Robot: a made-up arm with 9 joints. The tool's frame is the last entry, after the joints.
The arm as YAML. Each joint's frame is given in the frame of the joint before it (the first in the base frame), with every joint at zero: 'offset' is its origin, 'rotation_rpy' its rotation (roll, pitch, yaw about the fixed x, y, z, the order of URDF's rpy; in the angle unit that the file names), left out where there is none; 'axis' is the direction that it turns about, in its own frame. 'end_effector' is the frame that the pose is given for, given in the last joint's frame.
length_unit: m
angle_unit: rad
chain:
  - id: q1
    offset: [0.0, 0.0, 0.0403]
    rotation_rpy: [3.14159, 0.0, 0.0]
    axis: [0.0, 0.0, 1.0]
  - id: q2
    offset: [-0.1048, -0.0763, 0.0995]
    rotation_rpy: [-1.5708, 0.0, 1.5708]
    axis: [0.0, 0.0, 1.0]
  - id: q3
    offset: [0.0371, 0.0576, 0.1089]
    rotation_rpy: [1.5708, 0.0, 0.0]
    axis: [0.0, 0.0, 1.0]
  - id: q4
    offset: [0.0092, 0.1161, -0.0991]
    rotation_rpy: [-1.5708, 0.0, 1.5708]
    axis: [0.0, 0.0, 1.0]
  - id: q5
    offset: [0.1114, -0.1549, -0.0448]
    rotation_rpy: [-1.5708, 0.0, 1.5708]
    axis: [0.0, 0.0, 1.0]
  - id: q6
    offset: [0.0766, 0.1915, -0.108]
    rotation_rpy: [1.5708, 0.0, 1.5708]
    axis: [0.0, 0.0, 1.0]
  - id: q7
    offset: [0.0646, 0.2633, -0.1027]
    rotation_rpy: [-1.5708, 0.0, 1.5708]
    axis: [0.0, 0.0, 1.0]
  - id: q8
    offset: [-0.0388, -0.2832, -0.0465]
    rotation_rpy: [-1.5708, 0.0, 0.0]
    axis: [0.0, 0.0, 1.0]
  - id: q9
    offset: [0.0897, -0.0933, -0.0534]
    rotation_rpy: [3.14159, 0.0, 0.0]
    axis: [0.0, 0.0, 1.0]
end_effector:
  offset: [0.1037, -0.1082, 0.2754]
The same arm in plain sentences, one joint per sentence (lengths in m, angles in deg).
The arm has nine revolute joints in a row. What follows holds with every joint at zero, and every direction is one of the base frame's.
The first joint lies 0.0403 m along +z from the base frame's origin and rotates about -z.
The second joint lies 0.1048 m along -x and 0.0763 m along +y and 0.0995 m along -z from the first joint and rotates about -x.
The third joint lies 0.1089 m along -x and 0.0371 m along -y and 0.0576 m along +z from the second joint and rotates about -z.
The fourth joint lies 0.1161 m along -x and 0.0092 m along -y and 0.0991 m along +z from the third joint and rotates about +y.
The fifth joint lies 0.1114 m along -x and 0.0448 m along -y and 0.1549 m along -z from the fourth joint and rotates about +x.
The sixth joint lies 0.108 m along -x and 0.1915 m along -y and 0.0766 m along +z from the fifth joint and rotates about +z.
The seventh joint lies 0.2633 m along +x and 0.0646 m along -y and 0.1027 m along -z from the sixth joint and rotates about +y.
The eighth joint lies 0.0388 m along -x and 0.0465 m along -y and 0.2832 m along +z from the seventh joint and rotates about -z.
The ninth joint lies 0.0897 m along +x and 0.0933 m along +y and 0.0534 m along +z from the eighth joint and rotates about +z.
The tool frame, which is the frame that the pose is given for, lies 0.1037 m along +x and 0.1082 m along -y and 0.2754 m along +z from the ninth joint; its axes are the base frame's turned by roll 0, pitch 0 and yaw 0 deg (as in URDF: about the fixed x, then y, then z).

